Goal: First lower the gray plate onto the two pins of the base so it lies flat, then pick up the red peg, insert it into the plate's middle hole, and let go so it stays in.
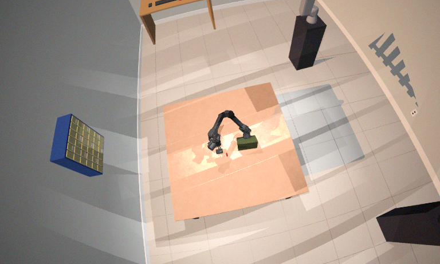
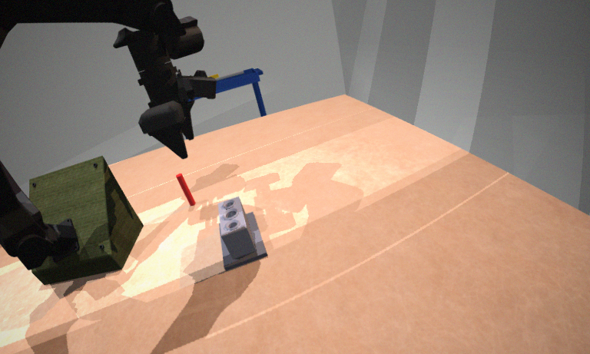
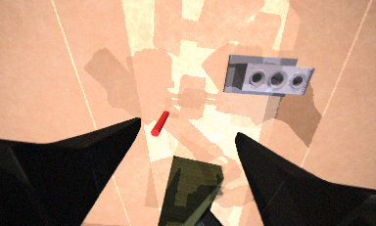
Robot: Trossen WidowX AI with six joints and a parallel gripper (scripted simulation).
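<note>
My gripper tip is now 11 cm above the red peg, 6 cm to the right of it and 5 cm past it. The rest, counted from my gripper tip: gray plate: 13 cm to the right, 10 cm below, 4 cm ahead; gray base: 14 cm below, 12 cm to the right, 4 cm ahead.
</note>
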